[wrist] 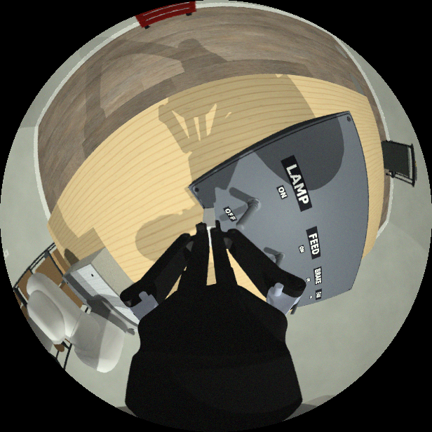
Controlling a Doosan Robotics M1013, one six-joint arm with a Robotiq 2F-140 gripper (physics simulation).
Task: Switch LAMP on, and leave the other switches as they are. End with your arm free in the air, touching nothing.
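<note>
The dark grey switch panel (330, 220) lies on the wooden table, to the right in the wrist view. Its LAMP label (296, 183) is nearest the top. The LAMP lever (247, 214) stands between the ON label (282, 192) and the OFF label (229, 214) and appears tilted toward the OFF side. My gripper (209, 215) is shut and empty. Its fingertips are at the panel's near edge, left of the LAMP lever, with a visible gap to it. The FEED lever (279, 258) shows partly beside the right finger linkage. The BRAKE and FAN levers are hidden behind the gripper.
The wooden table (125, 175) extends left of the panel. A grey metal block (97, 275) and the white-grey arm parts (90, 330) are at the lower left. A dark framed object (398, 157) stands beyond the table at the right. A red object (167, 12) is at the far top.
</note>
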